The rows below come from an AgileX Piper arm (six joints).
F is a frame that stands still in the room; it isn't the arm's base.
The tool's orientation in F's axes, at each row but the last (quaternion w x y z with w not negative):
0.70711 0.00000 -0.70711 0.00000
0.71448 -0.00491 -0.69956 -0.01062
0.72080 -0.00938 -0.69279 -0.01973
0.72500 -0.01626 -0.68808 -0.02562
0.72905 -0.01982 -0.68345 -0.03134
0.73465 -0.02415 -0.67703 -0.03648
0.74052 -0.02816 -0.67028 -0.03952
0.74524 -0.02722 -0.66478 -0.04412
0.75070 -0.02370 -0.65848 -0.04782
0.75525 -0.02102 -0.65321 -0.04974
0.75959 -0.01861 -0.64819 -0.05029
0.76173 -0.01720 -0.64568 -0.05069
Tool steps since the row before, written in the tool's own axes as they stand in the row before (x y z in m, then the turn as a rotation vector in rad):
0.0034 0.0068 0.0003 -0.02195 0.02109 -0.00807
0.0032 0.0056 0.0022 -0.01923 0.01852 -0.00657
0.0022 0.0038 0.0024 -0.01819 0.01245 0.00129
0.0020 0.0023 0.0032 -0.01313 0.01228 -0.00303
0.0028 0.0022 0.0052 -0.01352 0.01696 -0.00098
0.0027 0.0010 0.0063 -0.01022 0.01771 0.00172
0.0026 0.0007 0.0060 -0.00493 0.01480 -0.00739
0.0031 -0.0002 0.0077 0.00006 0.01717 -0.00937
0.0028 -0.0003 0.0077 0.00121 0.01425 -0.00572
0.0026 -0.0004 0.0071 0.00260 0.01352 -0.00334
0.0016 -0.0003 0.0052 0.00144 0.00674 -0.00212
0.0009 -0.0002 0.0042 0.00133 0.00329 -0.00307
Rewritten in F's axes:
-0.0003 0.0068 0.0034 0.00807 0.02109 -0.02195
-0.0020 0.0056 0.0033 0.00657 0.01853 -0.01922
-0.0022 0.0039 0.0023 -0.00149 0.01277 -0.01795
-0.0029 0.0025 0.0022 0.00307 0.01227 -0.01313
-0.0048 0.0025 0.0032 0.00135 0.01709 -0.01332
-0.0060 0.0015 0.0032 -0.00100 0.01800 -0.00980
-0.0056 0.0012 0.0032 0.00826 0.01413 -0.00548
-0.0073 0.0005 0.0040 0.01102 0.01615 -0.00070
-0.0073 0.0003 0.0038 0.00727 0.01356 0.00084
-0.0067 0.0002 0.0036 0.00504 0.01299 0.00253
-0.0049 0.0001 0.0024 0.00298 0.00643 0.00133
-0.0040 0.0001 0.0016 0.00356 0.00292 0.00093

